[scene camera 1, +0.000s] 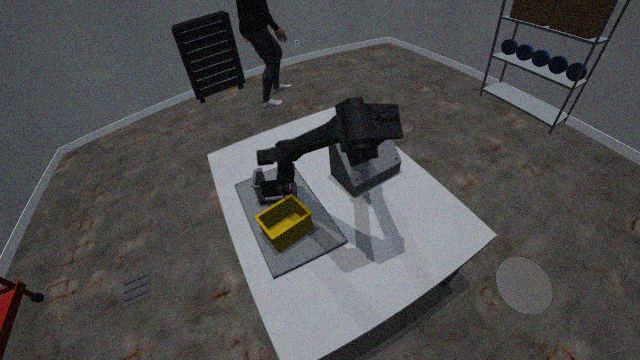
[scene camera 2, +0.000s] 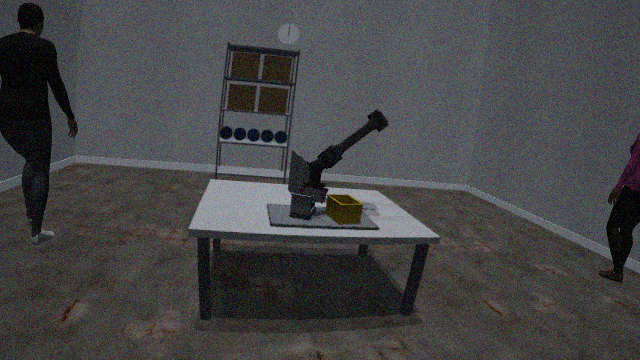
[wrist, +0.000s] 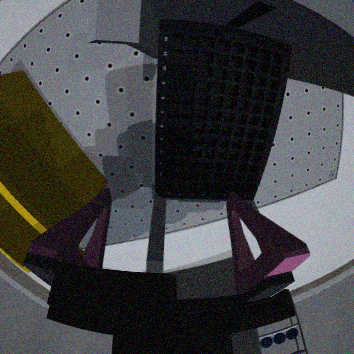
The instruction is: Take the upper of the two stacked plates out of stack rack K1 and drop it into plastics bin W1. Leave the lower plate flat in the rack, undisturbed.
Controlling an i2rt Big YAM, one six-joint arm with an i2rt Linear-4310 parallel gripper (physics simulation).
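Frame: origin at the arm's base, x ahead, y left, z up, level; metres.
Seen in the pictures: gripper, fingertip midpoint: (scene camera 1: 287,190) (scene camera 2: 312,202) (wrist: 169,195).
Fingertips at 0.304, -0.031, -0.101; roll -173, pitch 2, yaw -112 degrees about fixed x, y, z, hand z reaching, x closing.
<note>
Offsets run from my fingertips to a thing's top centre, as dx, dy, dz. Level surfaces: height alone.
Stack rack K1 {+0.037, -0.048, +0.067} (scene camera 1: 257,185) (scene camera 2: 301,206) (wrist: 315,60) is grey and stands on the perforated board. A black gridded plate {+0.044, -0.050, -0.001} (wrist: 220,110) lies in it, close in front of the fingers in the wrist view. The two stacked plates cannot be told apart; a lower plate does not show separately. My gripper (scene camera 1: 287,189) (scene camera 2: 320,194) (wrist: 169,195) is open and empty, with its purple fingertips low at the near end of the plate. Their exact height beside the stack is hard to tell. Yellow plastics bin W1 {+0.067, +0.149, +0.046} (scene camera 1: 295,235) (scene camera 2: 345,211) (wrist: 45,145) stands upright beside the rack; its inside partly shows.
The rack and bin stand on a grey board (scene camera 1: 320,240) (scene camera 2: 280,217) (wrist: 310,150) on a white table {dz -0.066} (scene camera 1: 425,210) (scene camera 2: 240,210). The arm's base (scene camera 1: 372,175) stands behind the board. A storage shelf (scene camera 2: 265,49) and people (scene camera 1: 272,55) (scene camera 2: 30,75) are away from the table.
</note>
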